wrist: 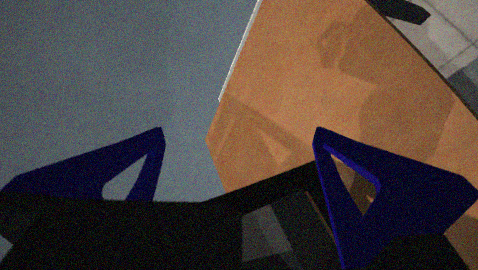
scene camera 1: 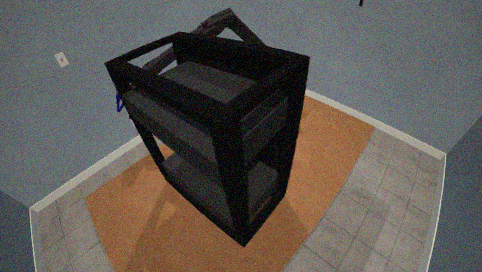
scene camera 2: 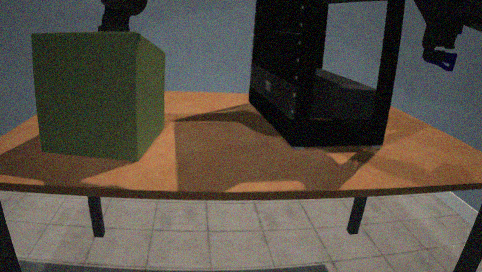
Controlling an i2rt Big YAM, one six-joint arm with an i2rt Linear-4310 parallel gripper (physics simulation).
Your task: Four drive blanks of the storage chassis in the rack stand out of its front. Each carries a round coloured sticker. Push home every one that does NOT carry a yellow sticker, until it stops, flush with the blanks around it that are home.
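Where they show: gripper, fingertip midpoint: (wrist: 239, 135) (scene camera 1: 124, 115) (scene camera 2: 454, 51); arm's base at its link origin: (scene camera 2: 112, 46).
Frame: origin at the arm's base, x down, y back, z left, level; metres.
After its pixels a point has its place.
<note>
The black rack (scene camera 1: 231, 165) {x -0.287, y -0.776, z 0.322 m} (scene camera 2: 393, 75) {x 0.025, y -0.741, z -0.180 m} (wrist: 260, 192) {x 0.052, y -0.728, z -0.179 m} stands upright on the table. A dark grey unit (scene camera 1: 210, 80) {x -0.277, y -0.551, z 0.069 m} shows through its open top, and another unit (scene camera 2: 272, 90) {x 0.128, y -0.469, z 0.044 m} sits low in it. I cannot tell which is the storage chassis. The drive blanks and their round stickers cannot be made out in any view. My gripper (scene camera 2: 442, 60) (wrist: 239, 135) {x -0.068, y -0.709, z -0.401 m} is open, with its blue fingers wide apart and no object between them. It is high beside the rack, at the right in scene camera 2; in the wrist view the rack's top lies below and between the fingers.
A large green box (scene camera 2: 85, 95) {x 0.096, y 0.046, z -0.159 m} stands on the wooden table (scene camera 1: 330, 145) {x 0.242, y -0.083, z 0.424 m} (scene camera 2: 220, 165) {x 0.241, y -0.250, z -0.233 m} (wrist: 300, 75) {x 0.241, y -0.916, z -0.268 m}, to the left of the rack in scene camera 2. A dark rounded object (scene camera 2: 122, 10) shows above and behind the box. The dark arm (scene camera 1: 230, 19) {x -0.391, y -0.266, z -0.062 m} reaches behind the rack's top.
</note>
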